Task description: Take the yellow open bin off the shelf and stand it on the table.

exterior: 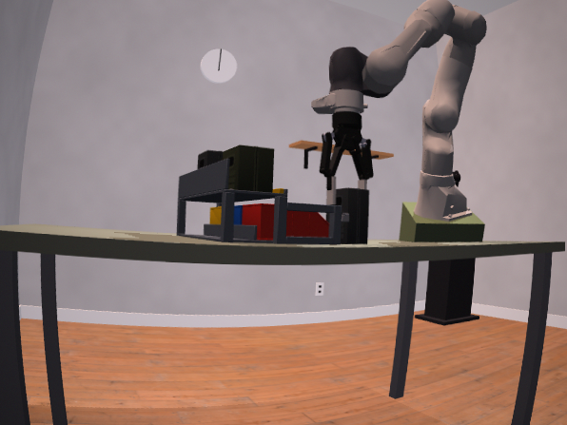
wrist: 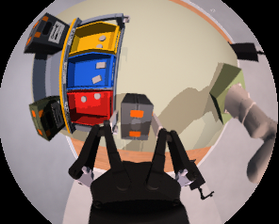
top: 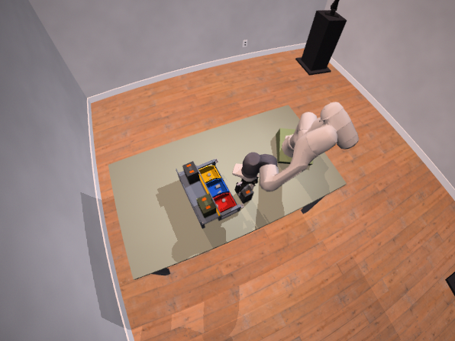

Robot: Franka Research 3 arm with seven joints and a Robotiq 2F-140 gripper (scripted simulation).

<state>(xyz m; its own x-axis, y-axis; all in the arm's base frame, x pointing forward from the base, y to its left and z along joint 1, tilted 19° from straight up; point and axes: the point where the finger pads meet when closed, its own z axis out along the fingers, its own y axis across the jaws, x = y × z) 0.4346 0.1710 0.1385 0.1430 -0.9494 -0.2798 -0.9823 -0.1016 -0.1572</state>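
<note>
Right now my hand is 50 mm above the black box. The rest, counted from my hand: yellow bin 200 mm to the right, 200 mm ahead, 70 mm below; then red bin 160 mm ahead, 70 mm below, 20 mm to the left; then blue bin 180 mm ahead, 90 mm to the right, 70 mm below.
</note>
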